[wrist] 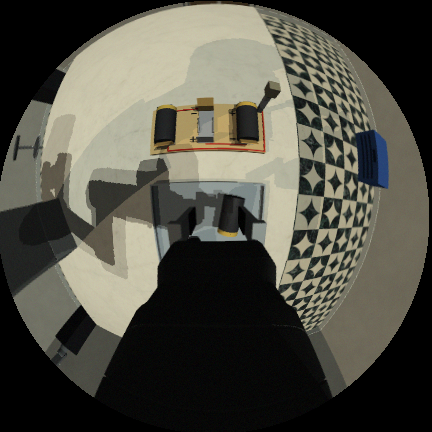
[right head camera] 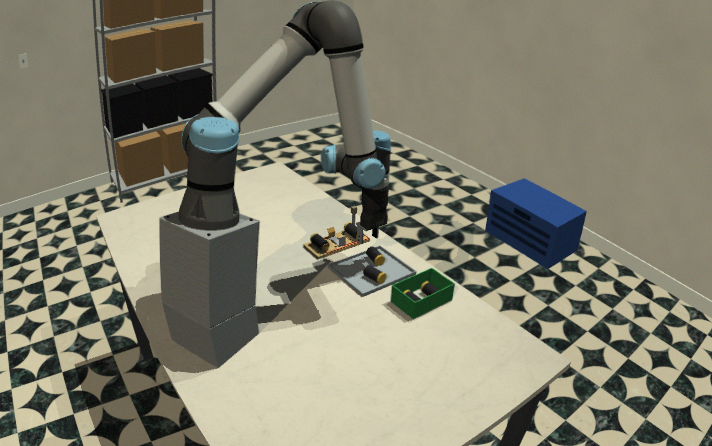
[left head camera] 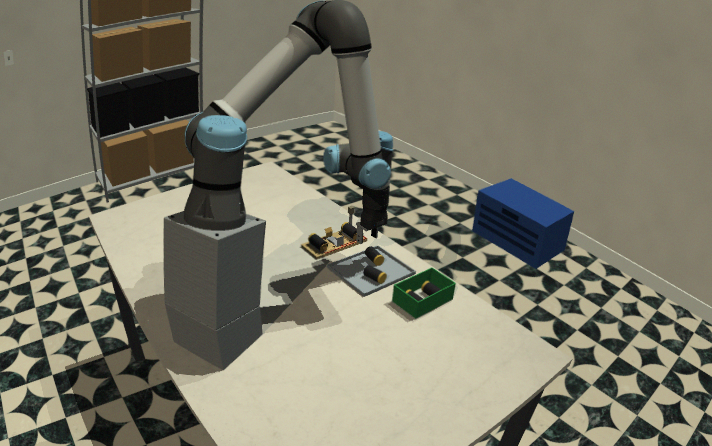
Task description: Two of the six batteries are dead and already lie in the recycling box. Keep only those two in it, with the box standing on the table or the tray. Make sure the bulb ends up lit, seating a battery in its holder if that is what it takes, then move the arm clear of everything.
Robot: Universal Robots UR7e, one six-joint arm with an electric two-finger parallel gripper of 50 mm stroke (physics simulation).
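Places are measured from the arm's base along level axes (x right, y up, z back), in centimetres.
Where they show: gripper, fingertip midpoint: (wrist: 216,215) (right head camera: 367,239) (left head camera: 366,239); arm's base, origin of the base link: (right head camera: 208,218) (left head camera: 214,218).
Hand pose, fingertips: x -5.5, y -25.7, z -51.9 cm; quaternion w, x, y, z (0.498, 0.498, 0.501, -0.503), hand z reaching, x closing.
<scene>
Things, the pixels of their top centre, and the offset from my fingertips. "spot": a spot on its surface instead. Level surfaces: height alone.
- black battery, middle of its top: (wrist: 231,217) (right head camera: 375,251) (left head camera: 374,251) dx +1.4, dy -4.2, dz -2.2 cm
- grey tray, middle of its top: (wrist: 205,234) (right head camera: 372,267) (left head camera: 371,267) dx +5.1, dy -6.7, dz +1.9 cm
- green box, middle of its top: (right head camera: 423,284) (left head camera: 425,284) dx +25.5, dy -1.9, dz -0.2 cm
- circuit board, surface spot: (wrist: 223,112) spot: dx -16.2, dy -6.9, dz -1.3 cm
- grey holder, surface spot: (wrist: 205,125) spot: dx -13.5, dy -6.7, dz +1.7 cm
- post with a small block, surface spot: (wrist: 271,89) (left head camera: 351,209) spot: dx -16.5, dy +1.1, dz -7.1 cm
- pale table, its level: dy -7.9 cm
My gripper (left head camera: 367,233) (right head camera: 367,233) (wrist: 216,215) points down, open and empty, over the tray's far side. In the wrist view a black battery (wrist: 231,211) with a yellow end shows between its fingers, nearer the right one. Two batteries (left head camera: 373,255) (left head camera: 374,274) lie on the grey tray (left head camera: 397,270) (wrist: 207,183). Two more (left head camera: 430,287) (left head camera: 414,295) lie in the green box (left head camera: 435,300) (right head camera: 433,300), which stands on the table. The circuit board (wrist: 223,112) carries two batteries (wrist: 165,125) (wrist: 247,121), with a grey holder (wrist: 205,125) between them. I cannot make out whether the bulb is lit.
A post with a small block (left head camera: 351,210) (wrist: 271,89) rises at the board's right end. The pale table (left head camera: 341,378) bears the grey robot pedestal (left head camera: 212,278). A blue cabinet (left head camera: 520,225) (wrist: 373,159) stands on the floor beyond it. A shelf rack (left head camera: 201,52) stands behind.
</scene>
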